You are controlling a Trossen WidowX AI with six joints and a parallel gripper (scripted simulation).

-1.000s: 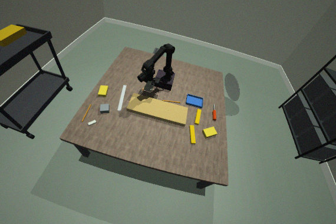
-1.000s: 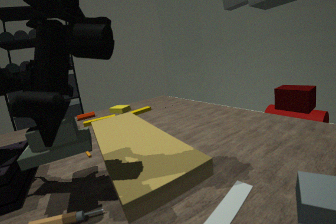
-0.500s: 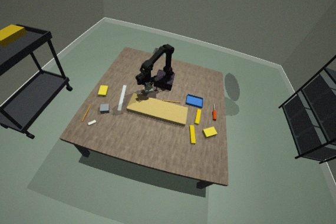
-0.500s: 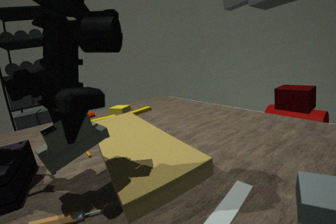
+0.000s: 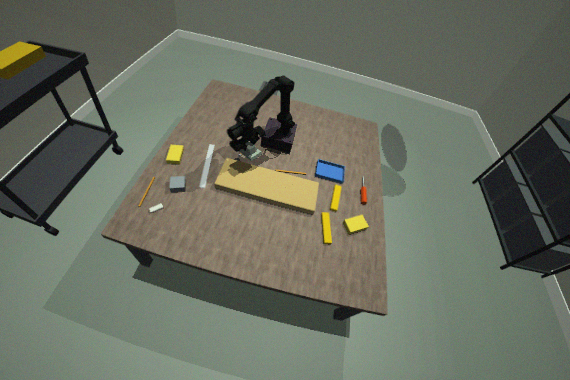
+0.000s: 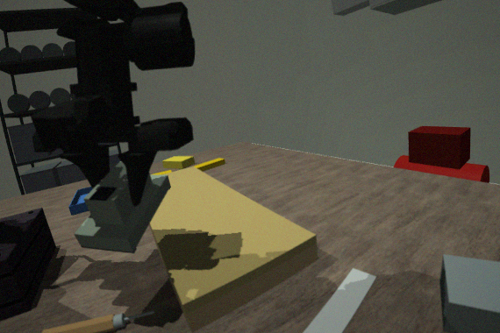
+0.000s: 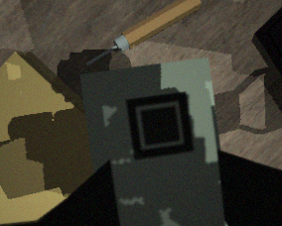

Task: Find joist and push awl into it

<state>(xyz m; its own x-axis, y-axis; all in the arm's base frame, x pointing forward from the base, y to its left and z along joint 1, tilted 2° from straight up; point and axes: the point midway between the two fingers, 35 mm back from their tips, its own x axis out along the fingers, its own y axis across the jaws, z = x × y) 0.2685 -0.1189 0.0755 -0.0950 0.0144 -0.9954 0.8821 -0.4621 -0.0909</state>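
Right now the square light is 30 mm to the right of my gripper tip, 30 mm above it and 10 mm behind it. The rest, counted from my gripper tip: grey stud finder (20 mm above, 10 mm to the right); then awl (120 mm below, 60 mm to the right, 40 mm behind); then white ruler (190 mm to the right, 120 mm below, 110 mm ahead).
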